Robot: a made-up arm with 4 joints. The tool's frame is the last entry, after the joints.
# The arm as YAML. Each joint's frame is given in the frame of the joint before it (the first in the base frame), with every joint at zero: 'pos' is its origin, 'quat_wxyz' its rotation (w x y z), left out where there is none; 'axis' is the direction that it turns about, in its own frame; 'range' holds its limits. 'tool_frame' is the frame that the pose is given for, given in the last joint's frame.
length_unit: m
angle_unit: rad
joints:
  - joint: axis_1
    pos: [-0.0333, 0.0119, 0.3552]
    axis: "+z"
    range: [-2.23, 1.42]
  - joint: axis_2
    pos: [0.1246, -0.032, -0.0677]
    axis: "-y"
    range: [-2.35, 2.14]
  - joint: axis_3
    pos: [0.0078, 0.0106, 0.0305]
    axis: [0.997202, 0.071, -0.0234]
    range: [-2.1, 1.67]
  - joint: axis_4
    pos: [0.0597, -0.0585, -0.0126]
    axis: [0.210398, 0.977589, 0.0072]
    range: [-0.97, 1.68]
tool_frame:
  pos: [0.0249, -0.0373, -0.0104]
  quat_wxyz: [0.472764, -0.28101, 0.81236, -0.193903]
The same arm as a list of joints. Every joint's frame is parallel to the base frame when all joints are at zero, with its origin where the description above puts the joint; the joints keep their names.
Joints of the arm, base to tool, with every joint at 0 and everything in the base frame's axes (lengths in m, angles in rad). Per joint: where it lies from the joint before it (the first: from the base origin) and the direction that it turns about. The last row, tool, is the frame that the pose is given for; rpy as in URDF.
axis_1: axis +z offset -0.0333 0.0119 0.3552
axis_2: axis -y offset 0.1246 -0.0320 -0.0677
axis_3: axis 0.997202 0.071 -0.0234 offset 0.0078 0.0106 0.0305
axis_4: axis 0.210398 0.977589 0.0072 offset 0.0597 -0.0585 -0.0126
tool: offset 0.0249 -0.0373 -0.0104 rpy -2.2592 0.7197 -2.1239
Joint limits (rad, base to tool): -2.2300..1.4200 -2.3500..2.1400 -2.1000..1.6700 -0.9700..1.6800

